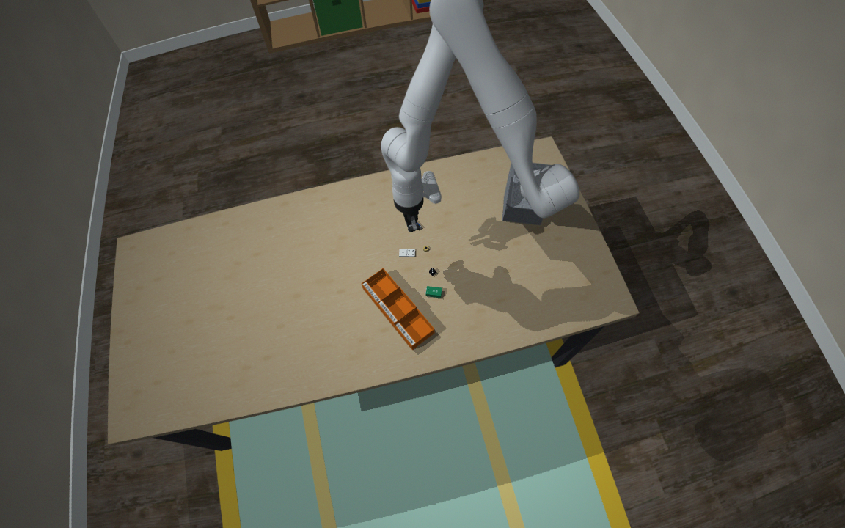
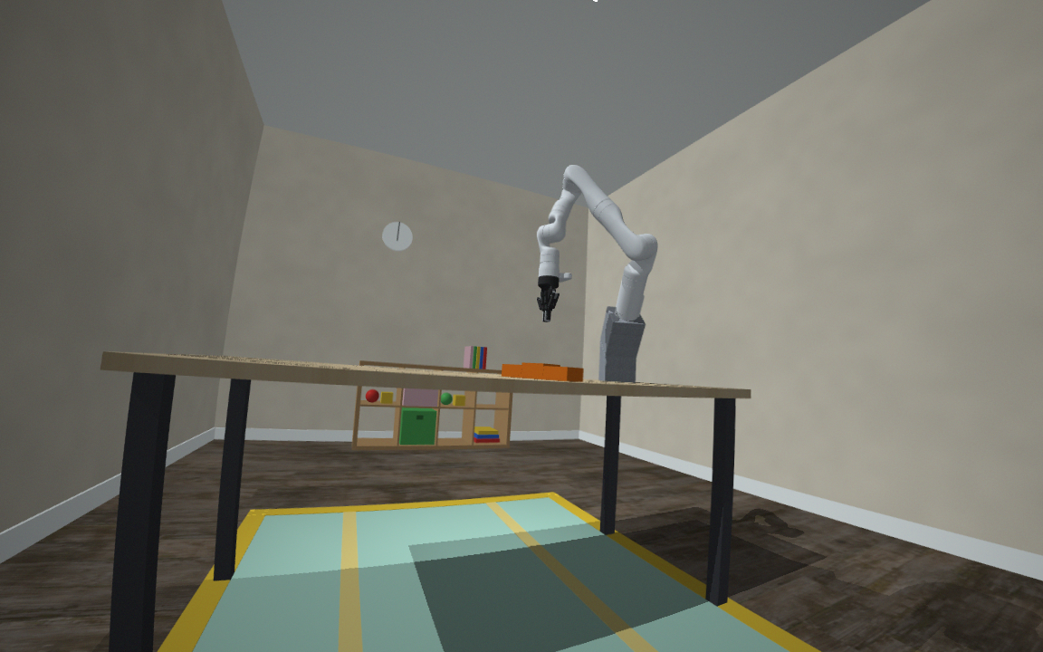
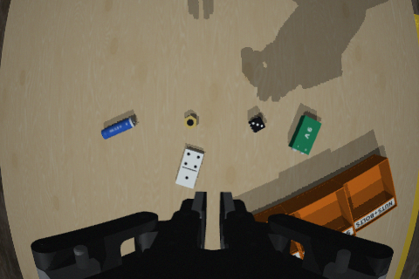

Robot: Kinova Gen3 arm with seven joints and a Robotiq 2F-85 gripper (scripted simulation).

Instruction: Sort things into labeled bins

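The orange bins lies 9 cm ahead of my hand, 15 cm to the left of it and 20 cm below it. The rest, counted from my hand: brass hex nut (4 cm behind, 3 cm to the right, 22 cm below); then white domino (1 cm ahead, 3 cm to the right, 21 cm below); then black die (5 cm behind, 5 cm to the left, 21 cm below).
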